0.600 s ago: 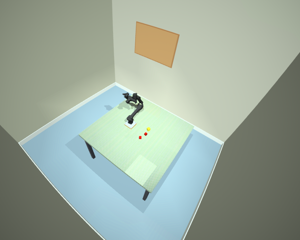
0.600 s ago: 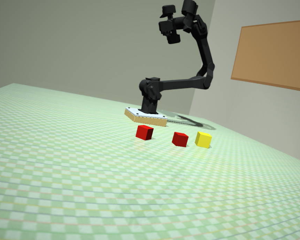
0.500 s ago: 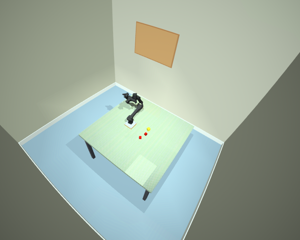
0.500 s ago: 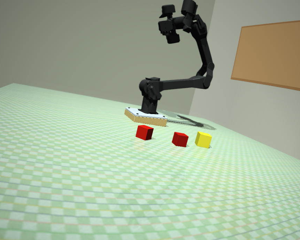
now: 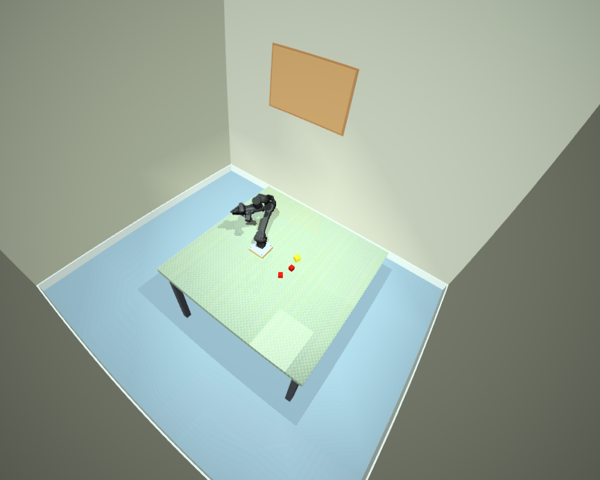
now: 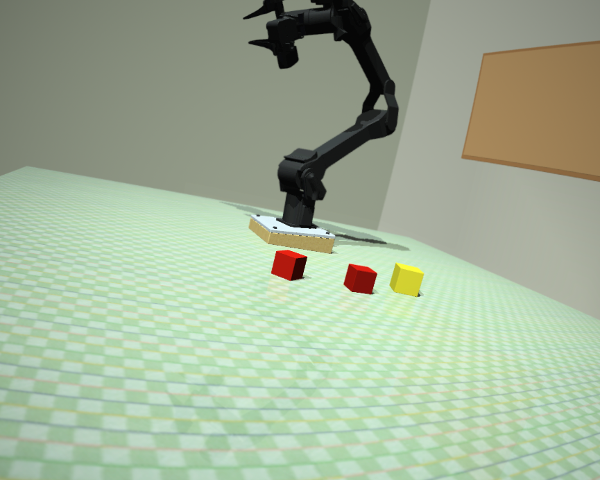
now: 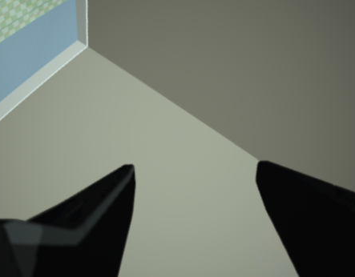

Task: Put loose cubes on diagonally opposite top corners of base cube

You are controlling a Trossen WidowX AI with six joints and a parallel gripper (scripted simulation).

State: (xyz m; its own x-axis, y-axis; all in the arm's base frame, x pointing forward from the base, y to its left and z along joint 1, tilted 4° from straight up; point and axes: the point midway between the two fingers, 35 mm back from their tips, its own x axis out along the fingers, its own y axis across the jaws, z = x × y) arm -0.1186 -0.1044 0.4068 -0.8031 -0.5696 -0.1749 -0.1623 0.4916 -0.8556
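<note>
Right now my gripper tip is 450 mm short of the yellow cube, 400 mm above it and 180 mm to the right of it.
</note>
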